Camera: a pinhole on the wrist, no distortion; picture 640 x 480 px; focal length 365.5 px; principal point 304.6 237.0 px. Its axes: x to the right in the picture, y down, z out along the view. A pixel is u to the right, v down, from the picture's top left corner.
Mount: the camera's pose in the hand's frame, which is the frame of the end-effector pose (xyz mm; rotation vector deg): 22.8 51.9 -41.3 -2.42 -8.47 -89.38
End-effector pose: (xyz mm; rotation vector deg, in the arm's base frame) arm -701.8 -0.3 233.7 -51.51 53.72 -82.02
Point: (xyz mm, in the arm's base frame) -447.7 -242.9 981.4
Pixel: outside the picture
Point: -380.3 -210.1 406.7
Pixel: 426.1 420.0
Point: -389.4 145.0 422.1
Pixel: 450.8 87.7
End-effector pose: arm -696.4 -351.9 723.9 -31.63 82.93 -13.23
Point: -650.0 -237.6 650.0
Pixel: 118.6 242.9
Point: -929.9 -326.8 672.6
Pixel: behind the camera
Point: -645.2 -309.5 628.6
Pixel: 268.2 440.0
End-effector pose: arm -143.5 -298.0 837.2 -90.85 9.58 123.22
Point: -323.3 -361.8 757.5
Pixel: 123.4 438.4
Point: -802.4 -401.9 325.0
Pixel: outside the picture
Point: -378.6 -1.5 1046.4
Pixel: 581.9 188.7
